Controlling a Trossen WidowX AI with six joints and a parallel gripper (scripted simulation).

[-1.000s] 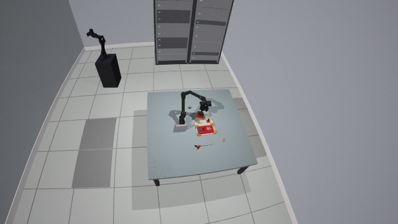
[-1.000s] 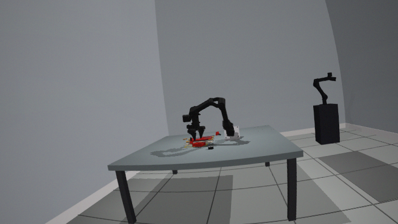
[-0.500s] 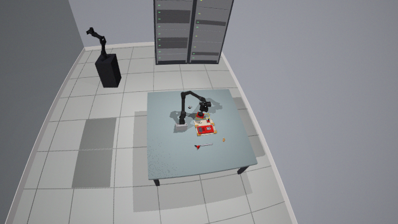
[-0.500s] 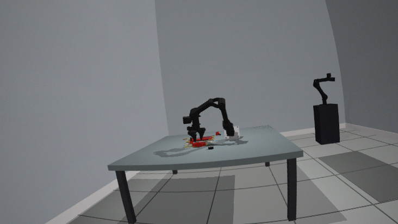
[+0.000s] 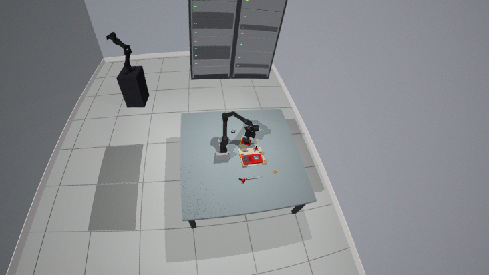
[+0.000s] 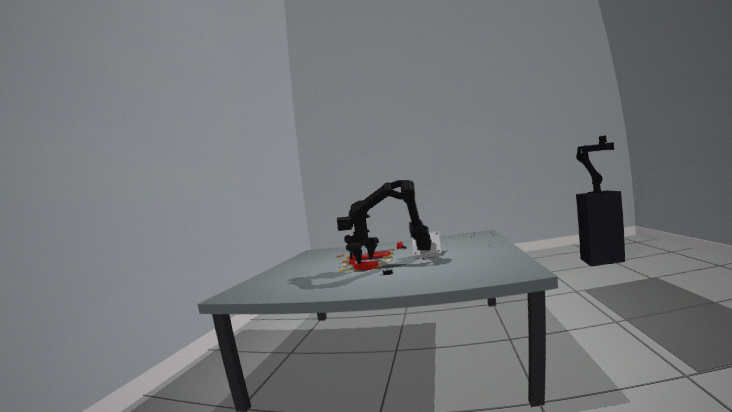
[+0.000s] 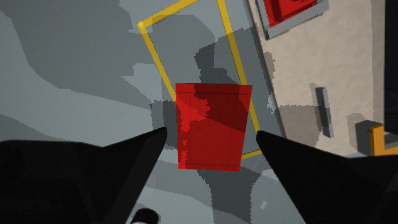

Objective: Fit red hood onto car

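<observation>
Now: gripper tip 10 mm above the red hood. Round my gripper tip: tan block: 270 mm ahead, 380 mm to the right, 20 mm below; then black wheel: 140 mm behind, 150 mm to the left, 20 mm below; then red-handled screwdriver: 40 mm ahead, 440 mm to the right, 20 mm below.
</observation>
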